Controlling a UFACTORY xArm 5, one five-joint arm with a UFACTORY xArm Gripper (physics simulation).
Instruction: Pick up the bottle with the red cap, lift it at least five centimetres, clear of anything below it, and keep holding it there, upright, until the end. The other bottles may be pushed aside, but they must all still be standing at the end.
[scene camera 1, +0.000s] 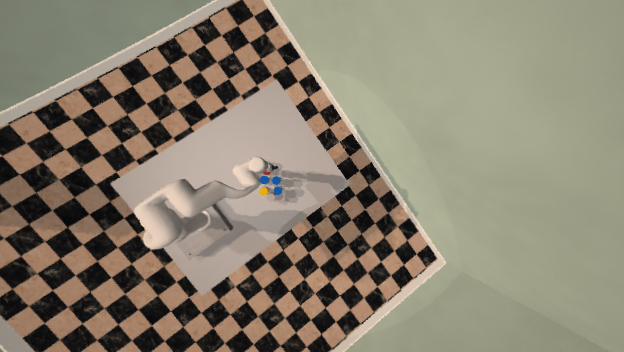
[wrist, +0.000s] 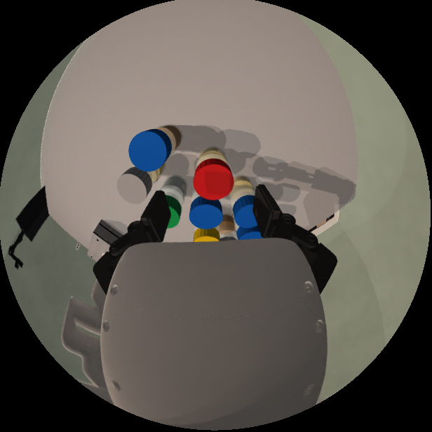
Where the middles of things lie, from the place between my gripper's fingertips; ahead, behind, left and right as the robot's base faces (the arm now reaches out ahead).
Right now my hand is 110 mm above the red-capped bottle (wrist: 213, 179) and 10 mm to the left of it.
